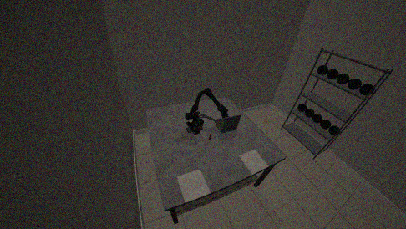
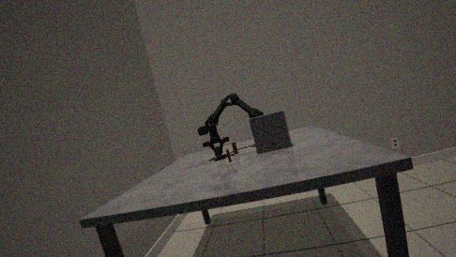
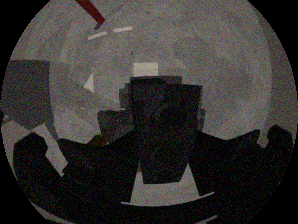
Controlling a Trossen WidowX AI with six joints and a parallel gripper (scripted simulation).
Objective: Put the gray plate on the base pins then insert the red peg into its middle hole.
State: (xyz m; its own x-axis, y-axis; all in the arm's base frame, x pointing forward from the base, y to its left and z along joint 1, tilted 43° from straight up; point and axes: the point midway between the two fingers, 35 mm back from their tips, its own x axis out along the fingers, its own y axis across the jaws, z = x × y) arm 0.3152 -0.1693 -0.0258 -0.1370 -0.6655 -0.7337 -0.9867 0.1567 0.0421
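The gray plate lies 3 cm above my gripper tip. From my gripper tip the other things lie so: red peg: 8 cm behind, 19 cm to the left; small orange piece: 12 cm behind, 4 cm to the right.
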